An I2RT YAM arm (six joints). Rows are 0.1 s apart.
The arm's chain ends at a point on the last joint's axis. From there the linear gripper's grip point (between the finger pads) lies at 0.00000 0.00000 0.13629 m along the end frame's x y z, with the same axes.
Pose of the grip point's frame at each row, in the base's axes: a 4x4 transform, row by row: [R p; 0 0 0 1], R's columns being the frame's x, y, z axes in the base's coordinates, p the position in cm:
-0.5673, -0.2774, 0.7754, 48.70; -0.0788, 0.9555, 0.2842, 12.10; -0.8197, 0.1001, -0.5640, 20.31; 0, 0, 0, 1
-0.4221, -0.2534, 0.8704, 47.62; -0.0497, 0.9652, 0.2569, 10.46; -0.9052, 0.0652, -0.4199, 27.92; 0, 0, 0, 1
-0.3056, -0.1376, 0.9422, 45.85; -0.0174, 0.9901, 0.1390, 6.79; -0.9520, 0.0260, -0.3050, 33.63; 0, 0, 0, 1
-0.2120, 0.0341, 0.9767, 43.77; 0.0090, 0.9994, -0.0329, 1.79; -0.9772, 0.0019, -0.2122, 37.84; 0, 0, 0, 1
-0.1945, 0.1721, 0.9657, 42.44; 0.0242, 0.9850, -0.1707, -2.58; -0.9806, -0.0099, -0.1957, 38.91; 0, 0, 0, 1
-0.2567, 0.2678, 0.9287, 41.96; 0.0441, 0.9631, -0.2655, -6.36; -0.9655, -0.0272, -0.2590, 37.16; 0, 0, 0, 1
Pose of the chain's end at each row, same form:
-0.5673, -0.2774, 0.7754, 38.13; -0.0788, 0.9555, 0.2842, 8.23; -0.8197, 0.1001, -0.5640, 28.00; 0, 0, 0, 1
-0.4221, -0.2534, 0.8704, 35.76; -0.0497, 0.9652, 0.2569, 6.96; -0.9052, 0.0652, -0.4199, 33.64; 0, 0, 0, 1
-0.3056, -0.1376, 0.9422, 33.01; -0.0174, 0.9901, 0.1390, 4.90; -0.9520, 0.0260, -0.3050, 37.79; 0, 0, 0, 1
-0.2120, 0.0341, 0.9767, 30.46; 0.0090, 0.9994, -0.0329, 2.24; -0.9772, 0.0019, -0.2122, 40.73; 0, 0, 0, 1
-0.1945, 0.1721, 0.9657, 29.28; 0.0242, 0.9850, -0.1707, -0.25; -0.9806, -0.0099, -0.1957, 41.58; 0, 0, 0, 1
-0.2567, 0.2678, 0.9287, 29.30; 0.0441, 0.9631, -0.2655, -2.74; -0.9655, -0.0272, -0.2590, 40.69; 0, 0, 0, 1

